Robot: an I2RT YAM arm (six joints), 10 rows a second.
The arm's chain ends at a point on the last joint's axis. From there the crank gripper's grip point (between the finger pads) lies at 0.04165 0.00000 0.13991 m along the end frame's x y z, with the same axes.
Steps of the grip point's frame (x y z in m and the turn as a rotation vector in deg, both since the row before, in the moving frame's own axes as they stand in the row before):
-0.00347 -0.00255 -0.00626 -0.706 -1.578 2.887
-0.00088 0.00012 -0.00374 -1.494 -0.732 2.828
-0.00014 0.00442 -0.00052 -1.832 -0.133 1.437
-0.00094 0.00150 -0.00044 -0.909 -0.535 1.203
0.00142 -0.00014 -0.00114 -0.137 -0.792 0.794
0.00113 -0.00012 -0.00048 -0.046 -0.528 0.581
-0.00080 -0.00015 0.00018 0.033 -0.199 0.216
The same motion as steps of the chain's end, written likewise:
0.00049 -0.00628 -0.00733 -0.706 -1.578 2.887
0.00105 -0.00554 -0.00419 -1.494 -0.732 2.828
0.00025 -0.00109 -0.00053 -1.832 -0.133 1.437
0.00040 -0.00158 -0.00080 -0.909 -0.535 1.203
0.00336 -0.00104 -0.00170 -0.137 -0.792 0.794
0.00242 -0.00065 -0.00086 -0.046 -0.528 0.581
-0.00031 -0.00023 0.00004 0.033 -0.199 0.216

